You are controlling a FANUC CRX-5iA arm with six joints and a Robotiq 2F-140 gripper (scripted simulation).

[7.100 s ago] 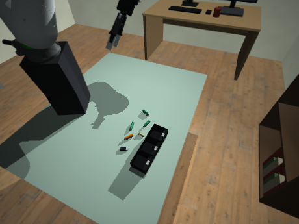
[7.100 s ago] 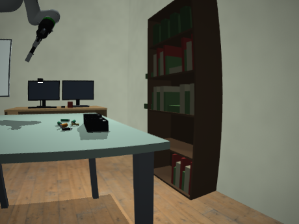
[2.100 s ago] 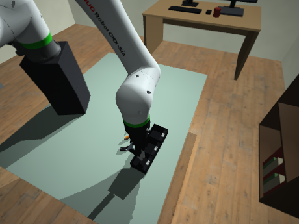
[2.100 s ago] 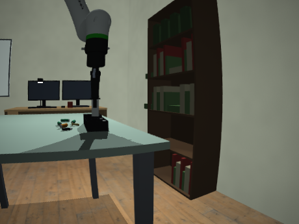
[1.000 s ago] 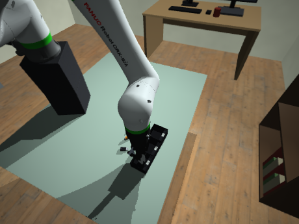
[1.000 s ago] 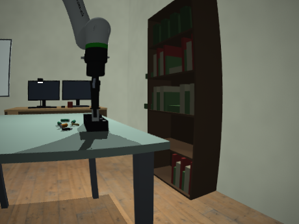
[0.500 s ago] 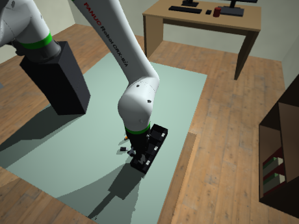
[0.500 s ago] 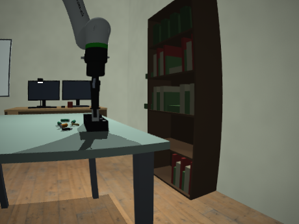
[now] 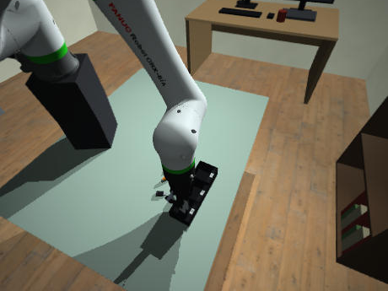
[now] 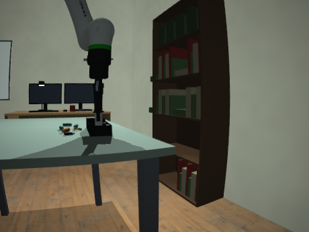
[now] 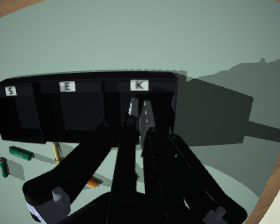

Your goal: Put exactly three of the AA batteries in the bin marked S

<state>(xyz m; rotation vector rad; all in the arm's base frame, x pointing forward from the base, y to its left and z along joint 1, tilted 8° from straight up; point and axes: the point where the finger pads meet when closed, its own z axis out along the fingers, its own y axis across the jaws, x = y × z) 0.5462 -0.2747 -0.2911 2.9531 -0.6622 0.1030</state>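
Right now my hand is 6 cm past the small yellow piece, 15 cm to the right of it and 4 cm above it. Also, from my hand: orange battery 11 cm behind, 12 cm to the left, 4 cm below; then small dark piece 11 cm behind, 4 cm to the left, 5 cm below.
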